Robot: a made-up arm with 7 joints. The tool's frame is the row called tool. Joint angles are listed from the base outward. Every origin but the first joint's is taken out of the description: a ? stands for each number. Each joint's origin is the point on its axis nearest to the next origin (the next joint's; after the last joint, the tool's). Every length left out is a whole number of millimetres.
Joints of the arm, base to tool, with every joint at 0 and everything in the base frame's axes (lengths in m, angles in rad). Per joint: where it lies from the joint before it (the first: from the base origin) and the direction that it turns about. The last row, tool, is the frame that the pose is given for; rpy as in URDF.
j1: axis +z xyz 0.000 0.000 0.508
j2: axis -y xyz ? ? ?
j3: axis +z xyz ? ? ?
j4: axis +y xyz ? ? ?
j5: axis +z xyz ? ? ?
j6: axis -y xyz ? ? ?
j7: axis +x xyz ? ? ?
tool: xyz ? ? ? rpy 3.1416 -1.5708 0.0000
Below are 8 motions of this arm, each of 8 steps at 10 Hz.
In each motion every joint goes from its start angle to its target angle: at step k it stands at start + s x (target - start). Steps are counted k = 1, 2, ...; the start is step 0. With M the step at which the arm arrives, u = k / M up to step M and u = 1 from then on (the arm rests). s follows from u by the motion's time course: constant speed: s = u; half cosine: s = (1 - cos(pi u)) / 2; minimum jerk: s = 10 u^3 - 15 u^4 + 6 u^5.
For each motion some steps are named. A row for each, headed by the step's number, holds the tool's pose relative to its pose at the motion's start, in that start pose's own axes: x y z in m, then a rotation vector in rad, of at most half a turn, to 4 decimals.
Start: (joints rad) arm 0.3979 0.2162 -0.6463 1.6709 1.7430 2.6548 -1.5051
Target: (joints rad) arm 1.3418 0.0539 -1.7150 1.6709 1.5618 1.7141 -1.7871
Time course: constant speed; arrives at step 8
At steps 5, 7, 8:
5: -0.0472 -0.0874 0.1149 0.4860 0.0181 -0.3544
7: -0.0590 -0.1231 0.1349 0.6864 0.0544 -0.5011
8: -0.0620 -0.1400 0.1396 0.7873 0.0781 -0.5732

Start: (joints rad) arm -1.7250 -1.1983 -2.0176 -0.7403 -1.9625 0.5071 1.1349
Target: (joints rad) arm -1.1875 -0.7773 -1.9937 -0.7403 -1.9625 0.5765 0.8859
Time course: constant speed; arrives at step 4
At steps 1, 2, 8:
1: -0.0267 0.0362 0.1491 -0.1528 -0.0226 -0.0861
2: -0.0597 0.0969 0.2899 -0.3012 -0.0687 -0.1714
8: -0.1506 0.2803 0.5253 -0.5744 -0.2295 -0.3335

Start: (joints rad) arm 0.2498 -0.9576 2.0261 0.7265 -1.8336 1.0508 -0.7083
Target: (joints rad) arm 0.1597 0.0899 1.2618 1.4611 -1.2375 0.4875 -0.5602
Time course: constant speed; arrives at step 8
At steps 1, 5, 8:
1: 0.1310 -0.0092 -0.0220 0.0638 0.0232 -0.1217
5: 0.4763 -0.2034 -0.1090 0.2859 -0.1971 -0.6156
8: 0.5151 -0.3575 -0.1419 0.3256 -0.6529 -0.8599

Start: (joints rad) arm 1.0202 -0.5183 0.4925 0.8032 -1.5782 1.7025 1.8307
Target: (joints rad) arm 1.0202 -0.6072 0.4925 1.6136 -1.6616 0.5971 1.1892
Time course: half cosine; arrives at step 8
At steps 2, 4, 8:
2: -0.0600 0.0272 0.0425 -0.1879 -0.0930 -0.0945
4: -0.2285 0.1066 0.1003 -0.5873 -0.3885 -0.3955
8: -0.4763 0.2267 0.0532 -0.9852 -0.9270 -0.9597

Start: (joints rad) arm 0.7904 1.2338 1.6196 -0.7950 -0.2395 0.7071 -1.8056
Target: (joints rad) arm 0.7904 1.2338 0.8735 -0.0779 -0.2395 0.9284 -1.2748
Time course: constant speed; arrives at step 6
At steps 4, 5, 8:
4: 0.2271 -0.0923 0.1500 0.2475 -0.0286 -0.2077
5: 0.2556 -0.1401 0.1803 0.3090 -0.0733 -0.2538
8: 0.2692 -0.1917 0.2066 0.3656 -0.1327 -0.2970

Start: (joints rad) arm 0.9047 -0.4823 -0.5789 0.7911 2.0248 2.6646 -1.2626
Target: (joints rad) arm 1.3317 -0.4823 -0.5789 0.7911 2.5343 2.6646 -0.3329
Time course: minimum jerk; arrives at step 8
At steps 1, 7, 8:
1: -0.0021 -0.0018 -0.0047 0.0029 -0.0114 0.0187
7: -0.0569 -0.0605 -0.3226 -0.1935 -0.7510 1.0161
8: -0.0566 -0.0605 -0.3281 -0.2034 -0.7628 1.0296

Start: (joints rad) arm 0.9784 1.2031 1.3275 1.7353 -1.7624 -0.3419 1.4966
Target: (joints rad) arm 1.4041 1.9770 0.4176 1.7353 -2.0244 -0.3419 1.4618
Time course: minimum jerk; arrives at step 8
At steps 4, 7, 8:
4: 0.0977 0.2374 0.1275 -0.5406 0.1637 0.3126
7: 0.0776 0.6089 0.2342 -1.1199 0.0988 0.5904
8: 0.0734 0.6226 0.2365 -1.1394 0.0924 0.5985

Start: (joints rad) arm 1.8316 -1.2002 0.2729 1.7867 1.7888 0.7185 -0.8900
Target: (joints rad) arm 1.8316 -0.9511 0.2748 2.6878 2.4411 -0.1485 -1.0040
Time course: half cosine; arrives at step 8
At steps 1, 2, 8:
1: -0.0173 0.0045 0.0000 0.0216 -0.0158 0.0287
2: -0.0668 0.0150 -0.0014 0.0846 -0.0526 0.1093
8: -0.4091 0.0059 -0.0723 0.5834 0.0644 0.5818

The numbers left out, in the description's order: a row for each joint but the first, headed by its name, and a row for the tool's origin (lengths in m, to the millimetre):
j2: 0.000 -0.091 0.000
j3: 0.000 0.000 0.490
j4: 0.021 0.049 0.000
j5: -0.014 0.000 0.429
j6: 0.000 -0.140 0.000
j7: 0.019 0.000 0.142
tool: 0.000 0.000 0.000

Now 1 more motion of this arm.
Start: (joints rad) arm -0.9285 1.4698 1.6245 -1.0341 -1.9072 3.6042 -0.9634
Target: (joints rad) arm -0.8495 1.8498 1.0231 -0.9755 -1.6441 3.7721 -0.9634
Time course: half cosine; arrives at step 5
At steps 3, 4, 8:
3: -0.1164 0.0165 0.1743 -0.4830 0.2575 -0.2242
4: -0.1581 0.0401 0.2407 -0.6524 0.3728 -0.3092
8: -0.1732 0.0516 0.2658 -0.7145 0.4196 -0.3412

